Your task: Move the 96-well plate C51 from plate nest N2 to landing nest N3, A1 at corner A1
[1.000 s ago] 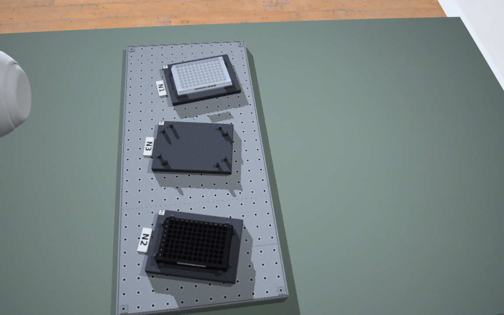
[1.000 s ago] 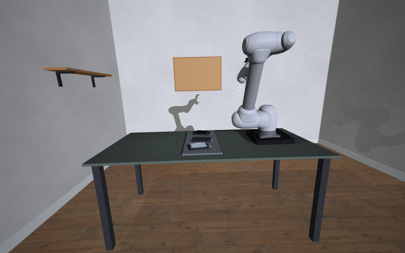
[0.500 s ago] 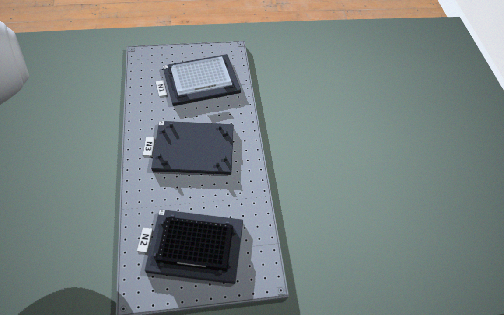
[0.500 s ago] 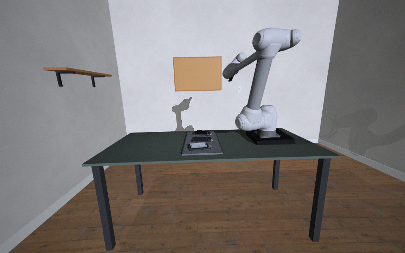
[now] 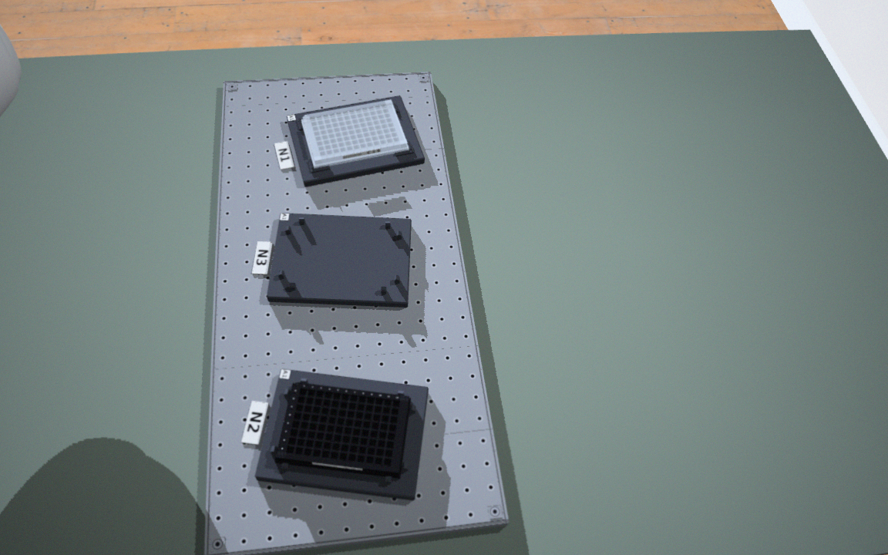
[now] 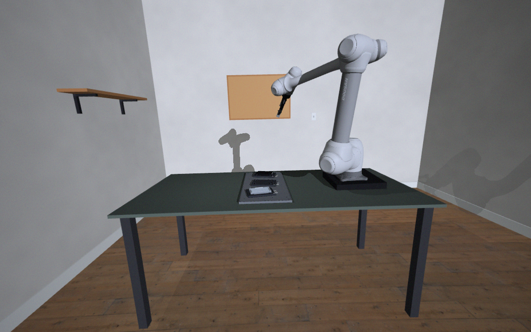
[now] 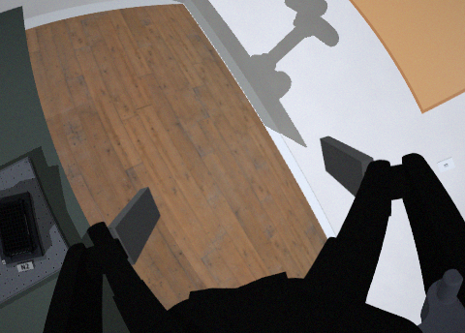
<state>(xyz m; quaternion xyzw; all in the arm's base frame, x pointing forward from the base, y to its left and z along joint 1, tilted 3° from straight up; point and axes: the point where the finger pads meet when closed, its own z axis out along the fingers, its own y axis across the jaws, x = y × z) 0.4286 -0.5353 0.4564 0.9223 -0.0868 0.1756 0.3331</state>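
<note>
Now: the black 96-well plate C51 49 cm below my hand, 29 cm to the left of it and 15 cm ahead of it. Also, from my hand: plate nest N2 (50 cm below, 29 cm to the left, 15 cm ahead); then N2 label (51 cm below, 31 cm to the left, 6 cm ahead); then N3 label (52 cm to the left, 51 cm below, 7 cm ahead).
</note>
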